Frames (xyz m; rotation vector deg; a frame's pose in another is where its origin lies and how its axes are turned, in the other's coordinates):
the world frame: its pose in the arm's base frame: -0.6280 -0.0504 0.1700 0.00 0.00 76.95
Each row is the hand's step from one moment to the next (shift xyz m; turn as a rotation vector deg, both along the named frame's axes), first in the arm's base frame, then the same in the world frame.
Working: the arm's base frame: its pose in the world frame: 0.1909 -0.6004 -0.1700 0.00 0.00 -76.95

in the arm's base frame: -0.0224 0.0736 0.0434 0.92 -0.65 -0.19
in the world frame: 0.0666 0.0384 0.0434 -0.43 -1.04 -0.19
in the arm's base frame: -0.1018 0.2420 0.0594 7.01 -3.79 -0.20
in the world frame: 0.2128 0.1538 0.0594 -2.11 -7.68 -0.20
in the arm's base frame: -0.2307 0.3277 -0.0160 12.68 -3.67 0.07
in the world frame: 0.2671 0.2987 -0.0160 -0.71 -13.18 0.07
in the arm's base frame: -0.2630 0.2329 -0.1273 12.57 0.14 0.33
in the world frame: 0.1675 0.3088 -0.1273 2.97 -12.21 0.33
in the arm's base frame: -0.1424 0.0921 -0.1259 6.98 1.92 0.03
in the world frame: 0.0576 0.1595 -0.1259 3.45 -6.37 0.03
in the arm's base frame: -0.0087 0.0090 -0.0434 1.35 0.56 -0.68
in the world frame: 0.0068 0.0105 -0.0434 0.85 -1.19 -0.68
